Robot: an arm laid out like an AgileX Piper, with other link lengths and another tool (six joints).
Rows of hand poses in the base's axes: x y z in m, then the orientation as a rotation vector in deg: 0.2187, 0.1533, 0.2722, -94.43, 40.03, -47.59; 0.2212, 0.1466, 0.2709, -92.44, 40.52, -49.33; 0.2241, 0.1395, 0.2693, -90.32, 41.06, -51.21; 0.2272, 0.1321, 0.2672, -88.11, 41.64, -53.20; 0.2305, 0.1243, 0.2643, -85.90, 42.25, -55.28; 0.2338, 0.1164, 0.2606, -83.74, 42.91, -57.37; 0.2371, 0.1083, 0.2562, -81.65, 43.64, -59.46; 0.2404, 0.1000, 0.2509, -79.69, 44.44, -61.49; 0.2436, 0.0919, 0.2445, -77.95, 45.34, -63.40; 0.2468, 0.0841, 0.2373, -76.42, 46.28, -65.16; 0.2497, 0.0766, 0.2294, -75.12, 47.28, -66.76; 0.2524, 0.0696, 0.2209, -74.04, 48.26, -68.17; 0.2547, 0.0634, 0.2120, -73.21, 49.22, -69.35
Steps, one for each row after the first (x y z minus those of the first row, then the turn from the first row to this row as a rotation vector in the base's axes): 0.0025, -0.0067, -0.0013, 0.96, -1.53, -1.44; 0.0054, -0.0138, -0.0029, 1.95, -3.15, -3.02; 0.0085, -0.0212, -0.0050, 2.94, -4.84, -4.72; 0.0118, -0.0290, -0.0079, 3.86, -6.56, -6.52; 0.0151, -0.0369, -0.0116, 4.70, -8.21, -8.38; 0.0184, -0.0450, -0.0160, 5.46, -9.78, -10.31; 0.0217, -0.0533, -0.0213, 6.12, -11.22, -12.25; 0.0249, -0.0614, -0.0277, 6.64, -12.42, -14.18; 0.0281, -0.0692, -0.0349, 7.05, -13.43, -16.04; 0.0310, -0.0767, -0.0428, 7.35, -14.21, -17.82; 0.0337, -0.0837, -0.0513, 7.55, -14.80, -19.46; 0.0360, -0.0899, -0.0602, 7.66, -15.17, -20.91
